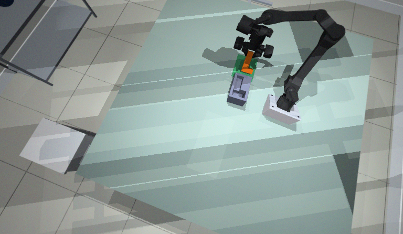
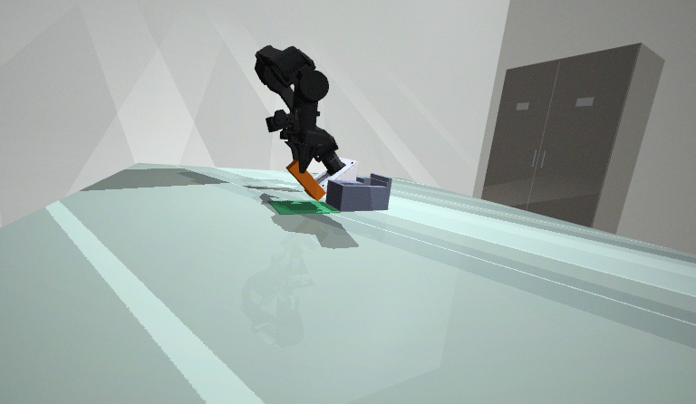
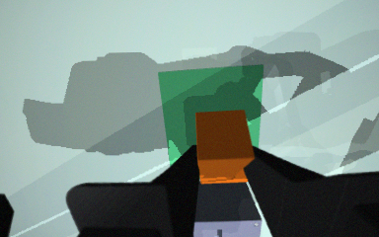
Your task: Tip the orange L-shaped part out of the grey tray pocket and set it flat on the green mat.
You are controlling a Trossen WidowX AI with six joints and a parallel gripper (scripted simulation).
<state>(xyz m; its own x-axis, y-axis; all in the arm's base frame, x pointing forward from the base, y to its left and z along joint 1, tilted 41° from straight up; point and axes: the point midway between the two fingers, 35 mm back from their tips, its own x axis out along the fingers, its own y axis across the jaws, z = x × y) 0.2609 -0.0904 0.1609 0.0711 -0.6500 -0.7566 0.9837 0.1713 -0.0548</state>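
Right now the green mat is 10 cm below my gripper tip, 2 cm to the left of it and 1 cm behind it. From my gripper tip the other things lie so: orange L-shaped part (3 cm to the left, 3 cm below, 2 cm behind).
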